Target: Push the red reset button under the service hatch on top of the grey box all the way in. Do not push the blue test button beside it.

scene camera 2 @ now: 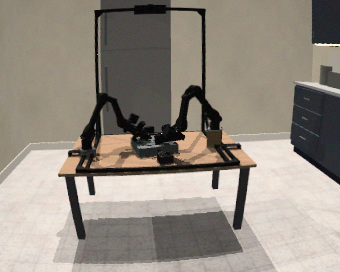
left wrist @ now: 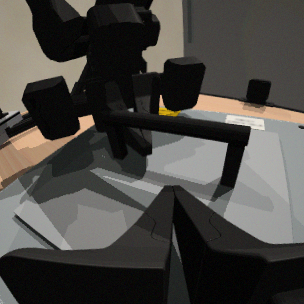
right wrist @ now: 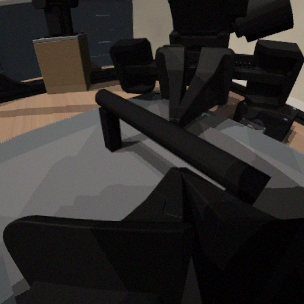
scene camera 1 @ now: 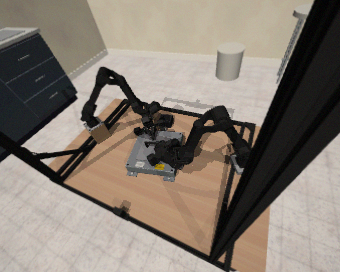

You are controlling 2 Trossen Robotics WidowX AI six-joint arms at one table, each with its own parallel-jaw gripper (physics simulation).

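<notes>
The grey box [scene camera 1: 131, 158] [scene camera 2: 156, 150] stands mid-table. Its lighter hatch panel [left wrist: 260, 170] [right wrist: 75, 162] appears to lie flat on top, with a black bar handle [left wrist: 190, 128] [right wrist: 165, 127] above it. The red reset button and blue test button do not show in any view. My left gripper [left wrist: 171, 192] [right wrist: 174, 125] is shut and empty, low over the panel on one side of the handle. My right gripper [right wrist: 177, 174] [left wrist: 147, 152] is shut and empty, low over the panel across the handle from it. Whether either touches the panel or handle I cannot tell.
A yellow label [scene camera 1: 159, 166] [left wrist: 170, 112] and a white label [scene camera 1: 140, 164] [left wrist: 245, 121] lie along one box edge. A small black block [scene camera 2: 165, 157] stands beside the box. A brown block [scene camera 1: 100, 132] [scene camera 2: 214, 138] [right wrist: 65, 65] is at the left arm's base. Black rails edge the table.
</notes>
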